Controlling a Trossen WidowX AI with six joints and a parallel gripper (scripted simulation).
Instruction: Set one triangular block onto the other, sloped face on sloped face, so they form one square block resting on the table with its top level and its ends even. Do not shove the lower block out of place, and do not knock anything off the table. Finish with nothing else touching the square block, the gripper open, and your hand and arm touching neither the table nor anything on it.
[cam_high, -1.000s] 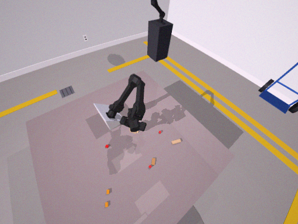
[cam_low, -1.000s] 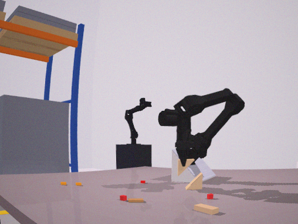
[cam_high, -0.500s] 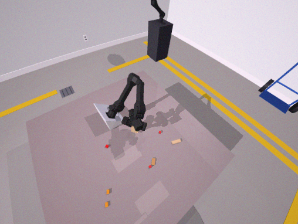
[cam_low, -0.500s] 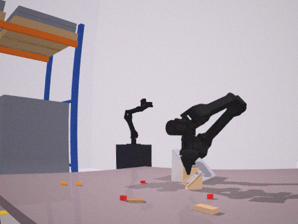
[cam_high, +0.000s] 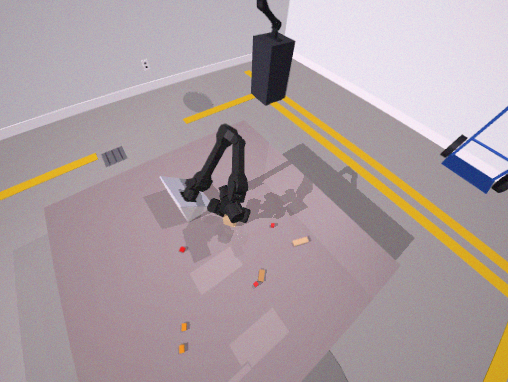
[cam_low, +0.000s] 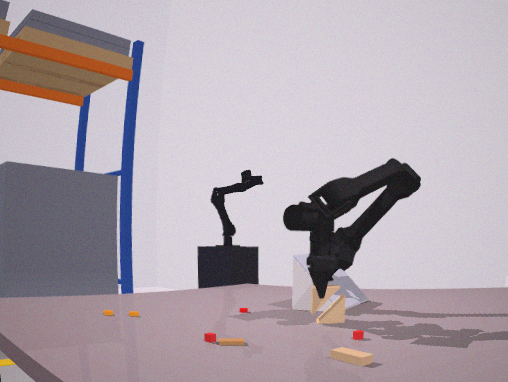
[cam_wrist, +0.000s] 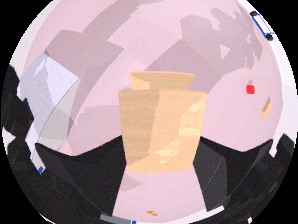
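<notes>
Right now my gripper tip is 1 cm below the tan triangular block.
</notes>
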